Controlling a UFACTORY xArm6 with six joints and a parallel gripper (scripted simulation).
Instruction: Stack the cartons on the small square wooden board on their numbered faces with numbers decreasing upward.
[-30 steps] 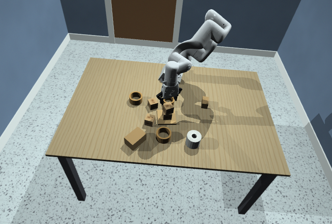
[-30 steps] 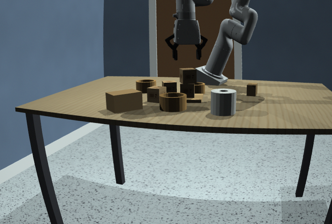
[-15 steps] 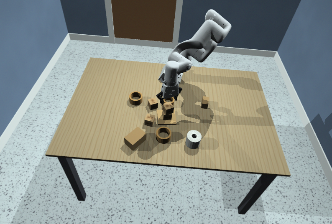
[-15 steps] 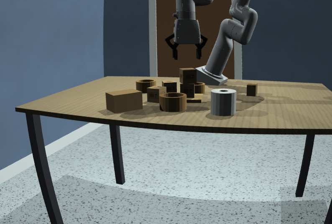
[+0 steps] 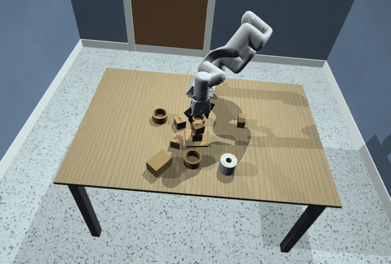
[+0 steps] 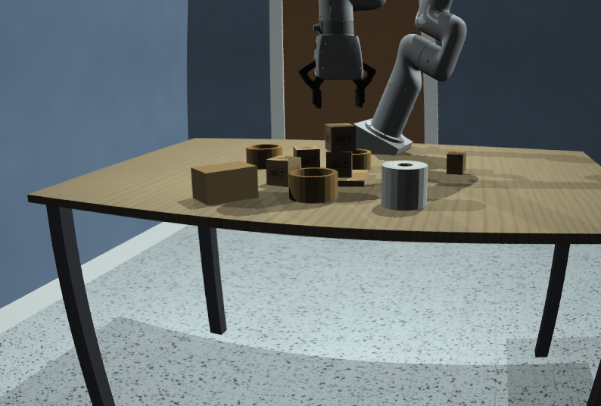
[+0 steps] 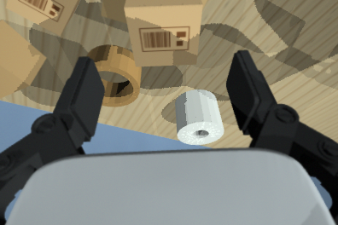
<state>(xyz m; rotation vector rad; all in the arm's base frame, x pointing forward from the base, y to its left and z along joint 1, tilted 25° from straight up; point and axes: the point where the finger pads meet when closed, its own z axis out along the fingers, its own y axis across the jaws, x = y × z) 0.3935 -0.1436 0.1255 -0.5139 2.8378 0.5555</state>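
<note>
The brown cube carton is 100 mm behind my hand, 90 mm to the right of it and 140 mm below it. From my hand the other things lie so: larger carton box (180 mm ahead, 200 mm to the right, 140 mm below); then small square wooden board (160 mm below); then narrower brown box (110 mm behind, 280 mm to the left, 140 mm below).
</note>
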